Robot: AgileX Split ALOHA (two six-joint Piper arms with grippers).
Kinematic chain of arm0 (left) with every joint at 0, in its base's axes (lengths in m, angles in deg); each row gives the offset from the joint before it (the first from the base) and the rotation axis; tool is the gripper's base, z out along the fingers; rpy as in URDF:
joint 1: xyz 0 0 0.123 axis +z
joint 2: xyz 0 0 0 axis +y
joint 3: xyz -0.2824 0 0.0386 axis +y
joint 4: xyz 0.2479 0 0.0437 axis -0.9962 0 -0.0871
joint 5: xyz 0 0 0 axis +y
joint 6: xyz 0.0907 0 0.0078 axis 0.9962 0 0.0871
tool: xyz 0 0 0 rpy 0 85 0
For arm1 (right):
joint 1: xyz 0 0 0.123 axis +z
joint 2: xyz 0 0 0 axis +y
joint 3: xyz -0.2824 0 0.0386 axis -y
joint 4: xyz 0.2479 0 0.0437 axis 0.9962 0 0.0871
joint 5: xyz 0 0 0 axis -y
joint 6: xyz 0.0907 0 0.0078 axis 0.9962 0 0.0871
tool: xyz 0 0 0 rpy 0 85 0
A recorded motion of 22 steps. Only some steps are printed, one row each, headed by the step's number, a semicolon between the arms.
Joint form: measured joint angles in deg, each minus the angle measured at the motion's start. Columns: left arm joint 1, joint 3, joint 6, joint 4, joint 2, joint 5; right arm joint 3, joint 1, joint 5, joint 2, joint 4, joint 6.
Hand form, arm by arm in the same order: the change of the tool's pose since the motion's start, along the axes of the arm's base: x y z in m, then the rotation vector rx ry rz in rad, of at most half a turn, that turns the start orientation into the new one. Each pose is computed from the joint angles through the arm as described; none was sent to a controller.
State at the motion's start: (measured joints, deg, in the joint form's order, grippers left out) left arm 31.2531 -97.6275 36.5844 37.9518 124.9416 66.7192; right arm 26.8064 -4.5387 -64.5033 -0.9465 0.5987 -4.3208
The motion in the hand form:
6: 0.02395 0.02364 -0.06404 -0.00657 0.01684 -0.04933; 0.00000 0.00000 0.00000 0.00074 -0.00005 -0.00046
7: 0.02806 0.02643 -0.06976 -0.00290 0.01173 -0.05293; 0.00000 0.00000 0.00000 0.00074 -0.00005 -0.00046
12: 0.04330 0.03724 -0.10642 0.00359 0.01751 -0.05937; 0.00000 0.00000 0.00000 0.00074 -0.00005 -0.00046
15: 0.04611 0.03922 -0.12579 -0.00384 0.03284 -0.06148; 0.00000 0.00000 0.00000 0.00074 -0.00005 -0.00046
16: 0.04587 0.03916 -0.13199 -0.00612 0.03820 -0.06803; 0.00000 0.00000 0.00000 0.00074 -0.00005 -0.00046
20: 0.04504 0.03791 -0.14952 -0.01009 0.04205 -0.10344; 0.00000 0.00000 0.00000 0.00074 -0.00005 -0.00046
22: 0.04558 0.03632 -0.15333 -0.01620 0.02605 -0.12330; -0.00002 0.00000 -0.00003 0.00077 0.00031 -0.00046
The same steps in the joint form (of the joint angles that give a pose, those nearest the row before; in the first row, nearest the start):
6: 0.96 -9.27 4.67 0.13 12.93 0.00; 0.00 0.00 0.00 0.00 0.00 0.05
7: 0.98 -11.06 4.94 0.13 14.52 0.00; 0.00 0.00 0.00 0.00 0.00 0.05
12: 1.02 -18.99 5.17 -0.41 22.64 0.00; 0.00 0.00 0.00 0.00 0.00 0.05
15: 1.02 -21.29 5.22 -0.56 25.94 0.00; 0.00 0.00 0.00 0.00 0.00 0.05
16: 1.03 -21.55 5.64 -0.62 26.77 0.00; 0.00 0.00 0.00 0.00 0.00 0.05
20: 0.97 -22.17 8.08 -0.50 29.07 0.00; 0.00 0.00 0.00 0.00 0.00 0.05
22: 0.91 -22.21 9.93 0.43 29.61 0.00; 0.00 0.00 -0.02 0.00 0.00 0.05

